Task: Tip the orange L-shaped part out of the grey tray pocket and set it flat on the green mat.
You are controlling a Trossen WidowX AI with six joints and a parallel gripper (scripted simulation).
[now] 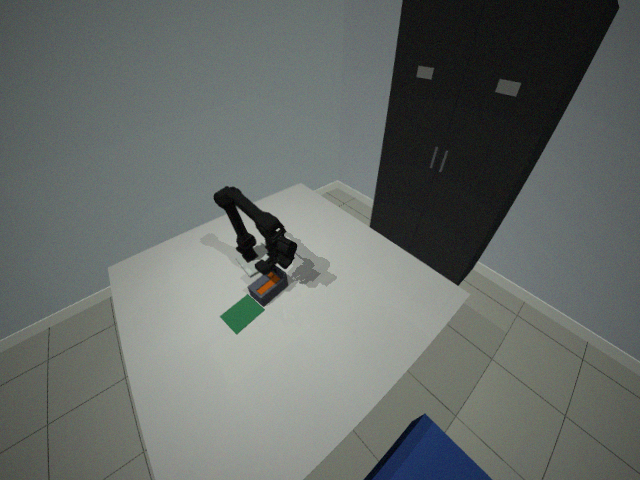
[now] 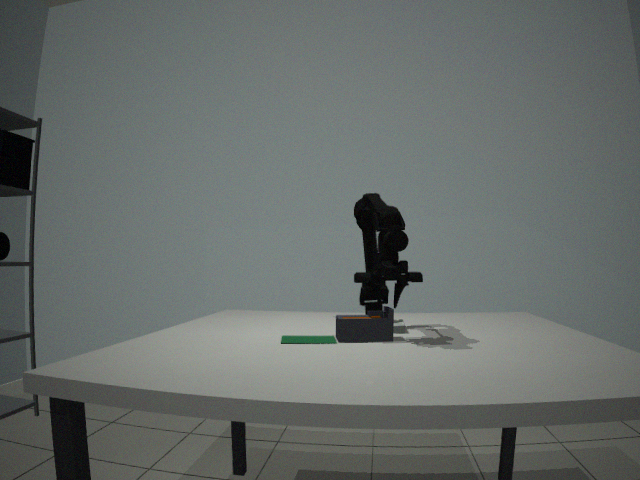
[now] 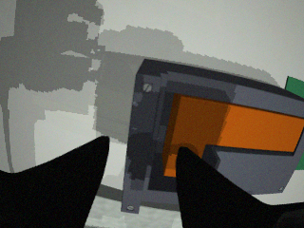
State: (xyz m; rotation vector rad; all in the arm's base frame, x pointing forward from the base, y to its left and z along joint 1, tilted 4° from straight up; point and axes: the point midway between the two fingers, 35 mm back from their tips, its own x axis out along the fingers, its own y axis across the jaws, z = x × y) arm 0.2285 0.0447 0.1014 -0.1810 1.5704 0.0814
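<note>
Now: the orange L-shaped part 60 mm to the right of my gripper tip and 40 mm below it. The rest, counted from my gripper tip: green mat: 220 mm to the right, 100 mm below, 30 mm ahead.
</note>
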